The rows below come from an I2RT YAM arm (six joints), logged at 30 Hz.
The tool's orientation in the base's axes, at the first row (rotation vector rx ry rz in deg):
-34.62 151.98 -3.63
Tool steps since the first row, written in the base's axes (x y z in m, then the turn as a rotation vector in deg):
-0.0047 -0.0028 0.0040 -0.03 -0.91 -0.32
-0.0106 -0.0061 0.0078 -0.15 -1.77 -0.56
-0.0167 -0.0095 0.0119 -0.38 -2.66 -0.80
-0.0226 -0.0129 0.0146 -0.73 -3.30 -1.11
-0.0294 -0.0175 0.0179 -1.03 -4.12 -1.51
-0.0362 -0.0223 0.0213 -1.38 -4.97 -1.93
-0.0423 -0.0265 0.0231 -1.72 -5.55 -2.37
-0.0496 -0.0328 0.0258 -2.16 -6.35 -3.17
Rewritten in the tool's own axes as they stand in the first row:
0.0035 -0.0012 -0.0057 0.53 -0.77 0.24
0.0082 -0.0023 -0.0117 1.09 -1.47 0.37
0.0131 -0.0034 -0.0181 1.75 -2.15 0.45
0.0183 -0.0045 -0.0231 2.43 -2.54 0.56
0.0245 -0.0063 -0.0291 3.17 -3.11 0.76
0.0308 -0.0084 -0.0352 3.98 -3.68 0.96
0.0369 -0.0100 -0.0396 4.68 -4.01 1.20
0.0445 -0.0131 -0.0453 5.69 -4.45 1.71

